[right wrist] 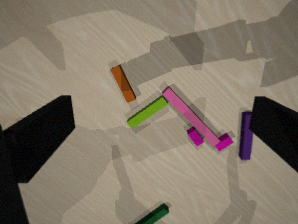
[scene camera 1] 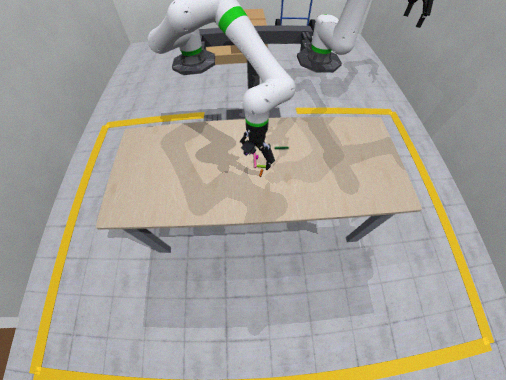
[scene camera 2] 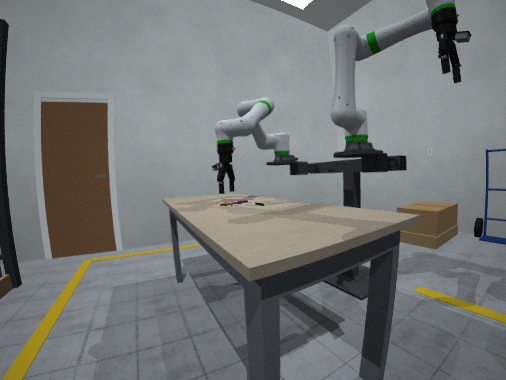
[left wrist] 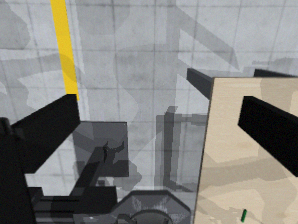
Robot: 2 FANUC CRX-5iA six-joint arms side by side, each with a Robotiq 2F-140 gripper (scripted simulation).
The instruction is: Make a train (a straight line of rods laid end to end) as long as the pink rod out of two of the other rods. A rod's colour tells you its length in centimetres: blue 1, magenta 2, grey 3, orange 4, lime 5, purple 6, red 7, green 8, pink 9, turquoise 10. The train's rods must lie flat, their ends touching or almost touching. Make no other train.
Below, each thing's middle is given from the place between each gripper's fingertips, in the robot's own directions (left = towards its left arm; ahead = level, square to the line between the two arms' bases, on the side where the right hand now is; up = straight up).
Scene:
Now: right hand 70 mm above the pink rod (right wrist: pixel 168 92), 50 mm past it and 10 mm to the left of it.
Right now my left hand (scene camera 2: pixel 452 77) is 91 cm to the left of the pink rod, 60 cm short of it and 54 cm above it.

